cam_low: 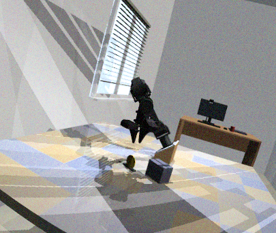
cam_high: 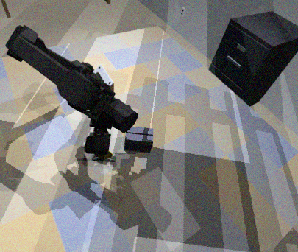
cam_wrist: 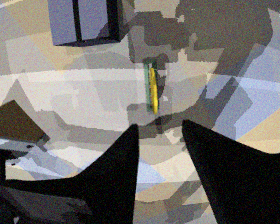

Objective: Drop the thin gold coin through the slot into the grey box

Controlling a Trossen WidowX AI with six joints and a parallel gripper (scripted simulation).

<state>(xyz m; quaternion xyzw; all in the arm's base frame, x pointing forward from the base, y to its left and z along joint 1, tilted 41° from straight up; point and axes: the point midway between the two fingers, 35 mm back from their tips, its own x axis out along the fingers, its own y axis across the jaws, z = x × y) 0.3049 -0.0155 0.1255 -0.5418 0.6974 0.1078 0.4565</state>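
Now: the gold coin 90 mm below my gripper tip.
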